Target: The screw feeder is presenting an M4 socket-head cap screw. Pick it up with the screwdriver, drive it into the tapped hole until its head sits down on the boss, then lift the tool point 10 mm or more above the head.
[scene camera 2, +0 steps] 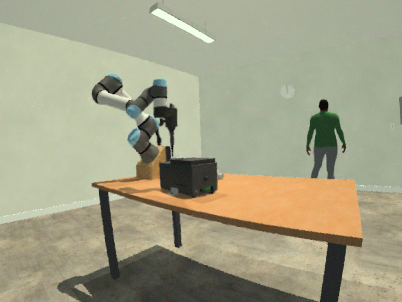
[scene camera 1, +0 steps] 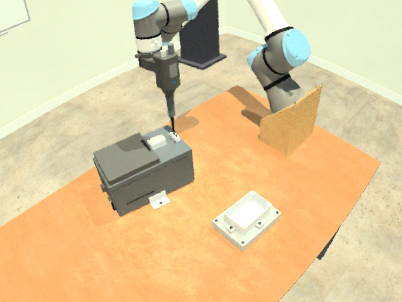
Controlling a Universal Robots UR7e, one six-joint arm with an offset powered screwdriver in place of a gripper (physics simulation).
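Labels:
A dark grey screw feeder [scene camera 2: 193, 177] stands 92 cm from the lens.

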